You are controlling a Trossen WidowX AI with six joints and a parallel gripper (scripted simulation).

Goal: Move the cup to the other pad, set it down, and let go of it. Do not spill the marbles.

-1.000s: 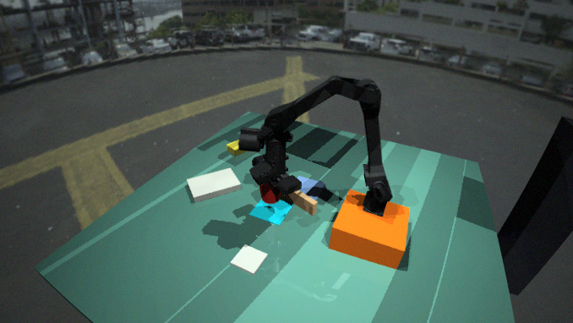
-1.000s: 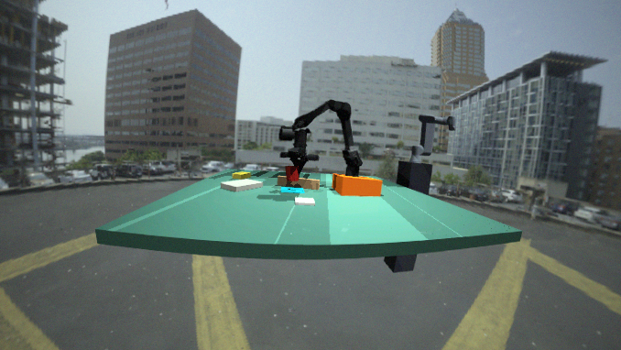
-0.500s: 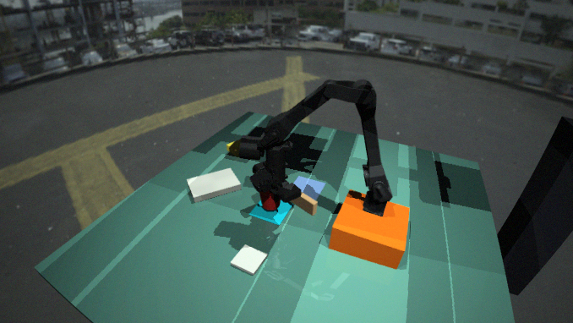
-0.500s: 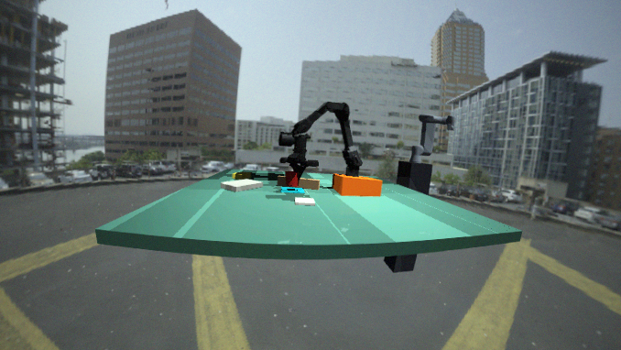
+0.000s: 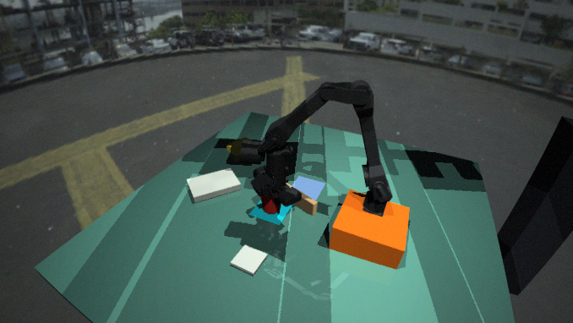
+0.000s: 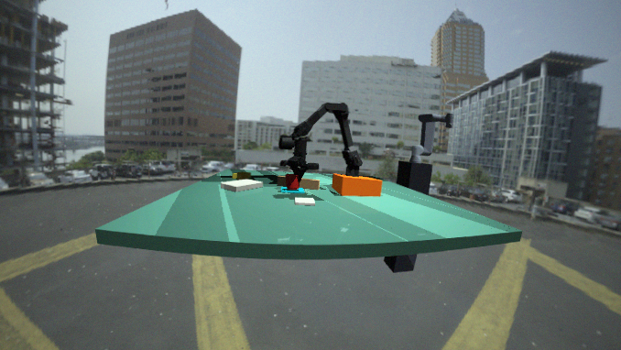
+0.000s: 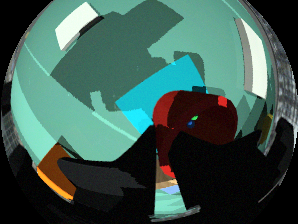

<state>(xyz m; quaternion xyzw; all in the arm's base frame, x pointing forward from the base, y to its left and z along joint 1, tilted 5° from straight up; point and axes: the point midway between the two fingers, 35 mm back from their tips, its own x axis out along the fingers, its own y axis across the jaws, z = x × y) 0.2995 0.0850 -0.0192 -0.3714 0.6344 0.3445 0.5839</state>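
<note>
The cup lies 3 cm ahead of my gripper tip and 2 cm to the right of it. Round my gripper tip: white tile (20 cm to the left, 4 cm below, 2 cm behind); wooden bar (10 cm to the right, 3 cm below, 1 cm behind); cyan pad (5 cm below, 3 cm ahead, 2 cm to the right).
</note>
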